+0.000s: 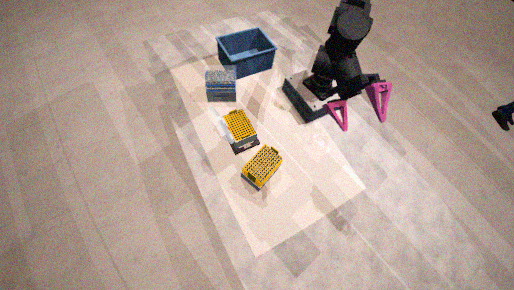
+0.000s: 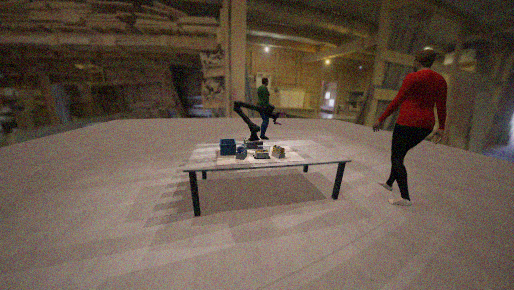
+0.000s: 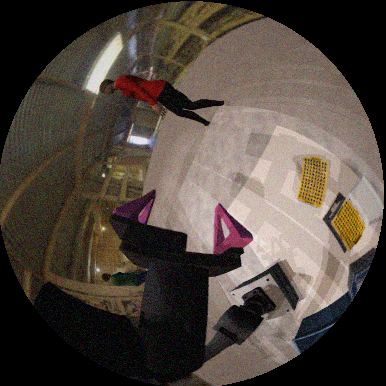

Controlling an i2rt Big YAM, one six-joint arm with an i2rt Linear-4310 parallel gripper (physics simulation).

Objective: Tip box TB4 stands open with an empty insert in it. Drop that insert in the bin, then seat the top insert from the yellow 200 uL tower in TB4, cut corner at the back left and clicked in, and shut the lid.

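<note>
Tip box TB4 (image 1: 245, 145) (image 2: 261, 155) stands open, its clear lid (image 1: 220, 126) (image 3: 368, 189) at the side away from the arm base. A yellow insert (image 1: 240, 125) (image 3: 348, 225) lies in it; its holes look empty. The yellow tower (image 1: 262, 166) (image 2: 278, 151) (image 3: 313, 181) stands turned at an angle beside TB4, a yellow insert on top. The blue bin (image 1: 256, 64) (image 2: 227, 146) (image 3: 322, 320) stands at the far end. My gripper (image 1: 364, 125) (image 3: 186, 199) is open and empty, raised on the arm-base side, away from the boxes.
A grey tower with blue layers (image 1: 221, 86) (image 2: 241, 152) stands between TB4 and the bin. The arm base (image 1: 303, 102) (image 3: 284, 286) is beside the pale mat (image 1: 300, 220). A person in red (image 2: 422, 100) (image 3: 145, 90) and one in green (image 2: 263, 97) stand beyond the table (image 2: 270, 166).
</note>
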